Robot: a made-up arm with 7 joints. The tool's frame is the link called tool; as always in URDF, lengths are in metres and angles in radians. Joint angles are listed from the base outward.
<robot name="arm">
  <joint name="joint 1" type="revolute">
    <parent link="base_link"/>
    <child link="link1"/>
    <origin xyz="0 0 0.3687"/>
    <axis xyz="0 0 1"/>
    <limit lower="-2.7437" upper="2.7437"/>
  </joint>
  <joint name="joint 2" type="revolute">
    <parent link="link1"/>
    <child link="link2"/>
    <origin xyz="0 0 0"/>
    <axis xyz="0 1 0"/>
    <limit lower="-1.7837" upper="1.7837"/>
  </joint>
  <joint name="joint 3" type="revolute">
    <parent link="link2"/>
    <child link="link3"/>
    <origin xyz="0 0 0.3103"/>
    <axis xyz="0 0 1"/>
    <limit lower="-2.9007" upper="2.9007"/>
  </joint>
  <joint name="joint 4" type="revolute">
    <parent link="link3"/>
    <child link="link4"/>
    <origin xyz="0.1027 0 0"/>
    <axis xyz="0 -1 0"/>
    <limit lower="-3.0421" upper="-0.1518"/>
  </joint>
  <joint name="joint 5" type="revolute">
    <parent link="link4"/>
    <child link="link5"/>
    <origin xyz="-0.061 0 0.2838"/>
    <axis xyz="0 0 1"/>
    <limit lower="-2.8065" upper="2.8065"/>
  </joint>
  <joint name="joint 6" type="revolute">
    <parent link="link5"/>
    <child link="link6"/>
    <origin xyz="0 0 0"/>
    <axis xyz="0 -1 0"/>
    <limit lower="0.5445" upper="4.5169"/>
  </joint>
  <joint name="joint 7" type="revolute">
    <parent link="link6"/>
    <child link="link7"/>
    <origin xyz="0.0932 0 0"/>
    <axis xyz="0 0 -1"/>
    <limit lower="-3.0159" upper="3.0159"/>
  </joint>
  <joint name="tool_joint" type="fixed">
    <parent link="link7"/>
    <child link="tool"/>
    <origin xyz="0 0 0" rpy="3.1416 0 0"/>
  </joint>
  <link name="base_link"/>
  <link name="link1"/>
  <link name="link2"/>
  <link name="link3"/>
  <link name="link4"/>
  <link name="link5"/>
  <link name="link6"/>
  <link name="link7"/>
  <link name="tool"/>
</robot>
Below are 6 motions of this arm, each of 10 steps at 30 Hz.
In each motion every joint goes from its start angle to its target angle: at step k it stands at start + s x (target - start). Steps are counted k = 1, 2, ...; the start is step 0. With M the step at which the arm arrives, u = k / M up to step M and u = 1 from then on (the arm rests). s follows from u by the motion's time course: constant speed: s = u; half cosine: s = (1 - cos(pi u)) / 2; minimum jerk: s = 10 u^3 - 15 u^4 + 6 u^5.
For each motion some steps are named. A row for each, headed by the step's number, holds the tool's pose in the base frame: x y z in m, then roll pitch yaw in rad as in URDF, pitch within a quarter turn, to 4 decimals.
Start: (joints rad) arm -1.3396 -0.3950 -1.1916 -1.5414 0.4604 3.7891 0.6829
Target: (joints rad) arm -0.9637 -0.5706 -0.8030 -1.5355 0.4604 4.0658 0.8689
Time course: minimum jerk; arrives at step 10
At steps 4, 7, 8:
4: -0.3038 -0.0289 0.8203 -0.8984 0.2757 1.8904
7: -0.2520 -0.0740 0.8320 -0.6840 0.5004 2.3008
8: -0.2406 -0.0792 0.8343 -0.6309 0.5415 2.3937

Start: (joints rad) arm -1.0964 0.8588 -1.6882 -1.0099 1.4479 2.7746 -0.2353
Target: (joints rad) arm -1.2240 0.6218 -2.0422 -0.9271 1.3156 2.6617 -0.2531
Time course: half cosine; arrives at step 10
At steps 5, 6, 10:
5: -0.1641 -0.3405 0.8967 -0.5430 -1.2995 1.4168
6: -0.1695 -0.3079 0.9179 -0.4517 -1.2734 1.2697
10: -0.1757 -0.2325 0.9584 -0.3302 -1.2130 1.0118

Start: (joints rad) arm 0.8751 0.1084 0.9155 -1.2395 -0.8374 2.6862 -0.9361
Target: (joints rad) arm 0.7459 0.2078 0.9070 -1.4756 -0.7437 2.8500 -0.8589
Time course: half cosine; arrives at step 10
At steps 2, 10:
2: -0.0987 0.3999 0.8650 1.6678 0.0695 3.0391
10: -0.0256 0.4559 0.7836 1.8481 -0.1019 3.0251

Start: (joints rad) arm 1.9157 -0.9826 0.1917 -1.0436 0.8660 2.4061 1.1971
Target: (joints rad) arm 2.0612 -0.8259 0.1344 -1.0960 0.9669 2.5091 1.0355
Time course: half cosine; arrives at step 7
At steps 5, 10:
5: 0.0909 -0.1639 1.0087 -0.8568 -0.2634 1.1542
10: 0.0894 -0.1388 1.0126 -0.8586 -0.2447 1.1700

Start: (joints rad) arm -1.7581 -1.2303 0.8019 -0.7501 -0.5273 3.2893 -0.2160
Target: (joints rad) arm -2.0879 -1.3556 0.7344 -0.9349 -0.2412 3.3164 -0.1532
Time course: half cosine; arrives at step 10
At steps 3, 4, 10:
3: 0.2969 0.4800 0.6563 0.5248 0.7973 1.3533
4: 0.3198 0.4665 0.6543 0.5556 0.7740 1.3438
10: 0.4160 0.3884 0.6463 0.6593 0.6516 1.2714

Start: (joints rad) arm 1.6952 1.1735 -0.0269 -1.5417 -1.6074 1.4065 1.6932
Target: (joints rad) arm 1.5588 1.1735 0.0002 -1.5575 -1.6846 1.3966 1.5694
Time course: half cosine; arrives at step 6
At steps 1, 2, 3, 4, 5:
1: -0.0347 0.5364 0.0777 1.3489 -0.5353 1.7602
2: -0.0234 0.5362 0.0771 1.3487 -0.5099 1.7449
3: -0.0081 0.5356 0.0763 1.3484 -0.4753 1.7241
4: 0.0072 0.5346 0.0755 1.3481 -0.4408 1.7033
5: 0.0183 0.5336 0.0750 1.3477 -0.4156 1.6881

